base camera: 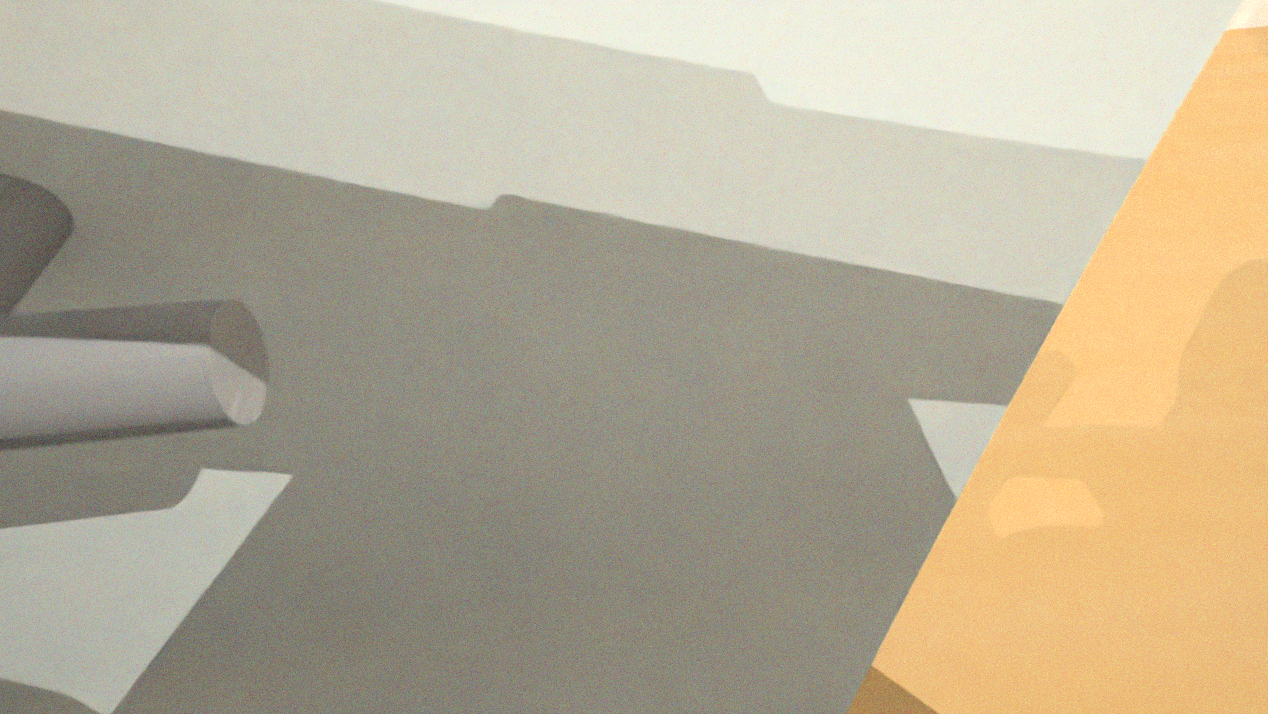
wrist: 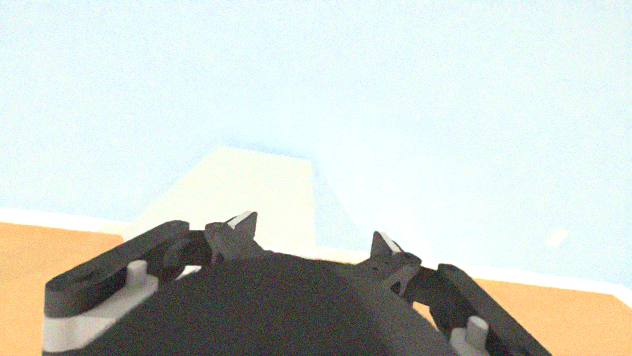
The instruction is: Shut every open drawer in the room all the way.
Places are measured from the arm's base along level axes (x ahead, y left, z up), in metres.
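Pixels of known places: gripper, fingertip midpoint: point(wrist: 313, 233).
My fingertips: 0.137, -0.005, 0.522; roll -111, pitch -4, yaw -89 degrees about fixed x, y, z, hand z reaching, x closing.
Observation:
Ahead of a thing's pixels: the offset from my fingertips to its top centre, as dx, dy, dz. "spot": to the spot under its first point. Level surfaces: height alone.
A pale drawer front {spot: +0.053, +0.026, -0.661} point(base camera: 576, 443) fills most of the base camera view, very close and mostly in grey shadow. Part of its thick round bar handle {spot: +0.013, +0.058, -0.605} point(base camera: 115, 385) juts in from the left edge. The pale top of the drawer cabinet point(wrist: 265, 195) shows in the wrist view, left of the middle, beyond the fingers. The cabinet's front and drawers are hidden there behind the dark gripper body, so how far any drawer stands out cannot be told. My gripper point(wrist: 313, 233) is open, with its fingers wide apart and nothing between them.
A light blue wall point(wrist: 450, 90) stands behind the cabinet, with a white baseboard point(wrist: 540, 280) along its foot. Orange wood floor {dz -0.919} point(base camera: 1144, 567) point(wrist: 30, 260) lies at the right of the base camera view and on both sides in the wrist view. The baseboard turns at the far right.

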